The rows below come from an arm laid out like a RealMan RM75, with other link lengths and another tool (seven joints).
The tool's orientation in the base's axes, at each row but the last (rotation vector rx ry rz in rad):
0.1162 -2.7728 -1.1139
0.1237 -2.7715 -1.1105
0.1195 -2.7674 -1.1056
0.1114 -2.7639 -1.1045
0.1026 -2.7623 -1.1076
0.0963 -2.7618 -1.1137
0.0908 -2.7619 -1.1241
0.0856 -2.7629 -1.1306
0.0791 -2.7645 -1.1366
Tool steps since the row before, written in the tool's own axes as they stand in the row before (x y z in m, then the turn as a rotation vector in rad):
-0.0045 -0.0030 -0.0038 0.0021 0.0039 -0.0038
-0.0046 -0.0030 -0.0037 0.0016 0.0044 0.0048
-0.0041 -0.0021 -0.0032 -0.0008 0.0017 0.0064
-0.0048 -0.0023 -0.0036 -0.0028 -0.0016 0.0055
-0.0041 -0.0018 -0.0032 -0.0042 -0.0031 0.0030
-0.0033 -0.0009 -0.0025 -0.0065 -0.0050 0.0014
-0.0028 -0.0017 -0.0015 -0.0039 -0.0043 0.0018
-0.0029 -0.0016 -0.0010 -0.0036 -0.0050 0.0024
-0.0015 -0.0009 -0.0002 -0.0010 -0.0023 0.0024
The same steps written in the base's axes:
0.0051 -0.0042 0.0001 -0.0015 0.0000 0.0056
0.0052 -0.0041 0.0001 -0.0025 0.0062 -0.0002
0.0046 -0.0031 0.0004 -0.0004 0.0057 -0.0035
0.0054 -0.0035 0.0004 0.0018 0.0029 -0.0054
0.0046 -0.0030 0.0005 0.0036 0.0003 -0.0048
0.0037 -0.0020 0.0007 0.0062 -0.0019 -0.0053
0.0030 -0.0019 -0.0005 0.0035 -0.0014 -0.0048
0.0030 -0.0015 -0.0008 0.0031 -0.0015 -0.0056
0.0015 -0.0006 -0.0007 0.0006 0.0001 -0.0034

